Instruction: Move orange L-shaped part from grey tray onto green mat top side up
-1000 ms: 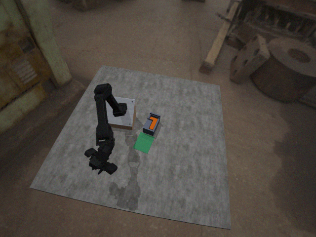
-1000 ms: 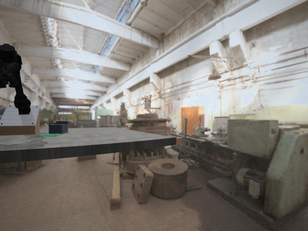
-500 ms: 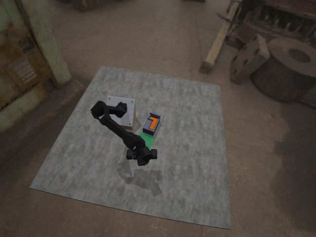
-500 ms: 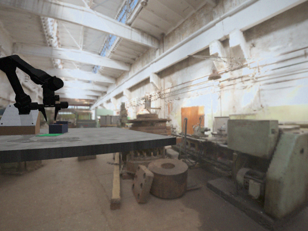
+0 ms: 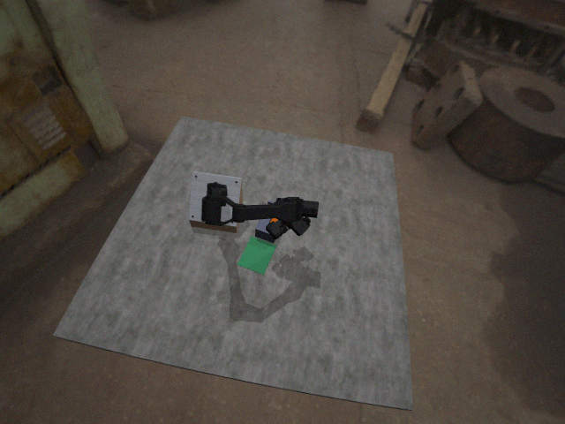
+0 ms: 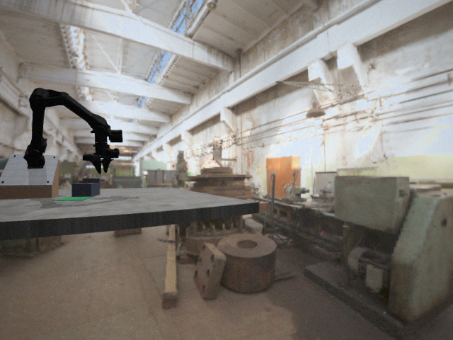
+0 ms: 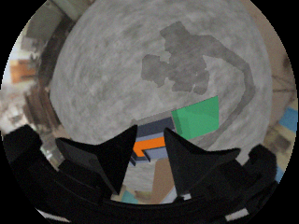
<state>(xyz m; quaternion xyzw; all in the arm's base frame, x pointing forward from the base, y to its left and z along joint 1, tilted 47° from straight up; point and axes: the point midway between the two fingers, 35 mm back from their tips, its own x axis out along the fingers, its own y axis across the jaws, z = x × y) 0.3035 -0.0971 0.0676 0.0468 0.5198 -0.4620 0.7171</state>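
Now: gripper tip 7 cm past the orange L-shaped part, 8 cm to the right of it and 7 cm above it. From my gripper tip the other things lie so: tray (7 cm behind, 7 cm to the left, 13 cm below); then green mat (12 cm behind, 8 cm to the right, 13 cm below).
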